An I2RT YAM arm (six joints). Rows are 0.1 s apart.
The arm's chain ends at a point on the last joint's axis. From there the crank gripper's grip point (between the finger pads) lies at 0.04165 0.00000 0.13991 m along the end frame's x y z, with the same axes.
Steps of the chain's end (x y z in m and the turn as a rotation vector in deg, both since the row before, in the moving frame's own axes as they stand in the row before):
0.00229 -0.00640 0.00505 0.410 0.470 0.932
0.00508 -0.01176 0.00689 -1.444 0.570 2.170
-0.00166 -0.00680 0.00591 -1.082 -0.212 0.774
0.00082 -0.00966 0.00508 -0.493 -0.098 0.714
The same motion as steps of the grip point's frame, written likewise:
0.00344 -0.00671 0.00470 0.410 0.470 0.932
0.00637 -0.00664 0.00640 -1.444 0.570 2.170
-0.00220 -0.00360 0.00603 -1.082 -0.212 0.774
0.00057 -0.00794 0.00514 -0.493 -0.098 0.714

